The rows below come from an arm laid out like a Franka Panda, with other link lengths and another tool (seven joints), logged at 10 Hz.
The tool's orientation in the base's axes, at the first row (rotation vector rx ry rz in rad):
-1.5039, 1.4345, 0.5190
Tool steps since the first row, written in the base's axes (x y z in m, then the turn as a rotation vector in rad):
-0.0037, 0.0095, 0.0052, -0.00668, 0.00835, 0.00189
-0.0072, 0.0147, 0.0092, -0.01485, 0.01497, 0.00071
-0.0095, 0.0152, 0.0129, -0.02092, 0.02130, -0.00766
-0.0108, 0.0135, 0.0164, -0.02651, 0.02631, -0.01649
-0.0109, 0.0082, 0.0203, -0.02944, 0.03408, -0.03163
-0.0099, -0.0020, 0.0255, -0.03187, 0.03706, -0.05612
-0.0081, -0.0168, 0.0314, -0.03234, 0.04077, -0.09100
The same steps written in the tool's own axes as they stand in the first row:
-0.0100, 0.0031, 0.0045, -0.00737, 0.00681, 0.00416
-0.0168, 0.0058, 0.0060, -0.01163, 0.01579, 0.00779
-0.0206, 0.0067, 0.0041, -0.00934, 0.02522, 0.01505
-0.0229, 0.0065, 0.0007, -0.00588, 0.03417, 0.02155
-0.0234, 0.0044, -0.0055, 0.00193, 0.04321, 0.03402
-0.0222, 0.0002, -0.0161, 0.02006, 0.05426, 0.04682
-0.0189, -0.0057, -0.0307, 0.04681, 0.06713, 0.06551

